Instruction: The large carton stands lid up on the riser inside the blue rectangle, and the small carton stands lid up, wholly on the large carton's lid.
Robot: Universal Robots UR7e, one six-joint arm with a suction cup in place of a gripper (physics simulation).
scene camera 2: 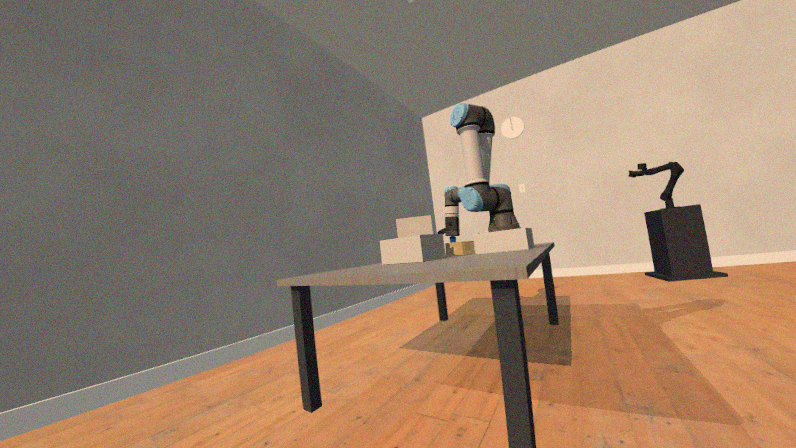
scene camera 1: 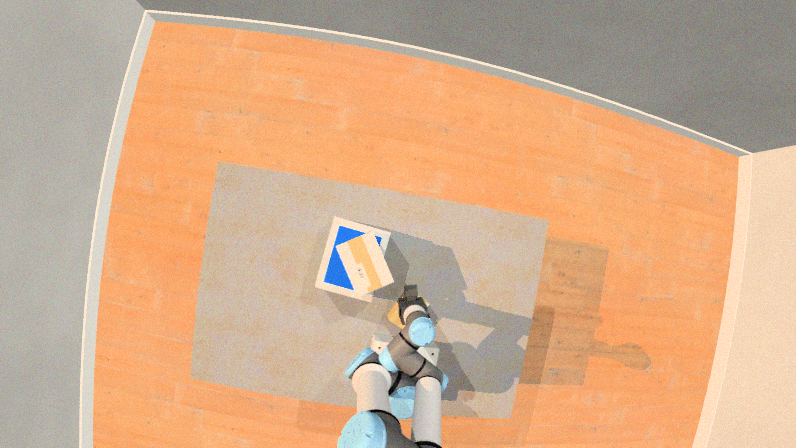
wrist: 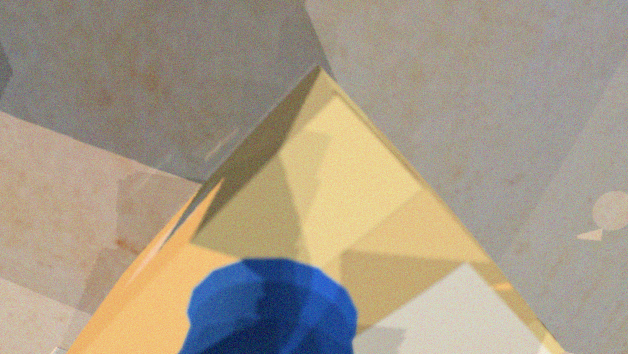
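The large carton (scene camera 1: 364,262) (scene camera 2: 414,225) stands lid up on the white riser (scene camera 1: 322,270) (scene camera 2: 401,249), skewed across the blue rectangle (scene camera 1: 339,261) with its near-right corner over the rim. The small yellow carton (scene camera 1: 394,316) (scene camera 2: 462,247) (wrist: 351,185) lies on the table (scene camera 1: 250,278) (scene camera 2: 417,273) between the riser and the arm's base. My blue suction cup (scene camera 2: 451,238) (wrist: 270,307) is pressed down on the small carton's top face. In the overhead view the wrist hides the cup and most of the carton.
The arm's pale base block (scene camera 2: 500,240) stands right behind the small carton, and the riser's side is close on its other side. A second dark arm on a black pedestal (scene camera 2: 678,239) stands far off by the wall.
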